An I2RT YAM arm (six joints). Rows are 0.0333 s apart.
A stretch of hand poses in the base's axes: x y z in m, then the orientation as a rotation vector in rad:
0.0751, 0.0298, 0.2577, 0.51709, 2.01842, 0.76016
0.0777, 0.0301, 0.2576, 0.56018, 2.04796, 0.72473
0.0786, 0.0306, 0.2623, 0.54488, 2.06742, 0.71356
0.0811, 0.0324, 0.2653, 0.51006, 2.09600, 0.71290
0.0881, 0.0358, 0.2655, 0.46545, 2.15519, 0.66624
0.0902, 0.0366, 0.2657, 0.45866, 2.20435, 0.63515
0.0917, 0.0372, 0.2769, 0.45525, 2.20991, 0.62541
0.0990, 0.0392, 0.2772, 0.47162, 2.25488, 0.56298
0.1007, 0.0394, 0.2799, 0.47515, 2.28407, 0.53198
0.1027, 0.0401, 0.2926, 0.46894, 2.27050, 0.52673
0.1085, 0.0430, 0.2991, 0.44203, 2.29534, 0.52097
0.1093, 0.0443, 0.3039, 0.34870, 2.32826, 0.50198
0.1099, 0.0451, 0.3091, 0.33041, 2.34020, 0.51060
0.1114, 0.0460, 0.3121, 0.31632, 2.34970, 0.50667
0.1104, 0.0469, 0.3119, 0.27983, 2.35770, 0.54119
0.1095, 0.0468, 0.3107, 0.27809, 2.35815, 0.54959
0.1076, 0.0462, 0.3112, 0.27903, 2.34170, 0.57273
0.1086, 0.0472, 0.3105, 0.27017, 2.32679, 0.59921
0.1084, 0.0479, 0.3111, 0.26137, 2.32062, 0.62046
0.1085, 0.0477, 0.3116, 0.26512, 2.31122, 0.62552
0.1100, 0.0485, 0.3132, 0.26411, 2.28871, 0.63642
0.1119, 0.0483, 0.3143, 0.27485, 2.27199, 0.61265
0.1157, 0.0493, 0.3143, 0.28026, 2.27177, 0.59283
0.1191, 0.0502, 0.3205, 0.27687, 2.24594, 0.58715
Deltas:
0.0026, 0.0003, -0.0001, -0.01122, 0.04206, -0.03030
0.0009, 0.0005, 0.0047, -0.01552, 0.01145, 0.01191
0.0025, 0.0018, 0.0030, -0.01604, 0.01280, 0.03152
0.0070, 0.0034, 0.0002, -0.05455, 0.03655, 0.03014
0.0021, 0.0008, 0.0002, -0.02836, 0.04181, 0.00885
0.0015, 0.0006, 0.0112, -0.00852, 0.00370, 0.00049
0.0073, 0.0020, 0.0003, -0.04202, 0.04533, -0.01825
0.0017, 0.0002, 0.0027, -0.02221, 0.02797, -0.00370
0.0020, 0.0007, 0.0127, -0.00540, -0.01459, -0.00159
0.0058, 0.0029, 0.0065, -0.01331, 0.01549, 0.02314
0.0008, 0.0013, 0.0048, -0.04310, 0.00563, 0.06554
0.0006, 0.0008, 0.0052, 0.00027, 0.00720, 0.01804
0.0015, 0.0009, 0.0030, -0.00741, 0.00540, 0.01071
-0.0010, 0.0009, -0.0002, 0.01409, 0.00099, 0.03724
-0.0009, -0.0001, -0.0012, 0.00552, 0.00065, 0.00384
-0.0019, -0.0006, 0.0005, 0.01829, -0.01356, 0.00241
0.0010, 0.0010, -0.0007, 0.01792, -0.01407, 0.01058
-0.0002, 0.0007, 0.0006, 0.01337, -0.00606, 0.01118
0.0001, -0.0002, 0.0005, 0.00573, -0.00737, -0.00332
0.0015, 0.0008, 0.0016, 0.01007, -0.02036, -0.00158
0.0019, -0.0002, 0.0011, -0.01190, -0.01518, -0.01964
0.0038, 0.0010, 0.0000, -0.01252, -0.00051, -0.01047
0.0034, 0.0009, 0.0062, -0.00248, -0.02580, -0.00624

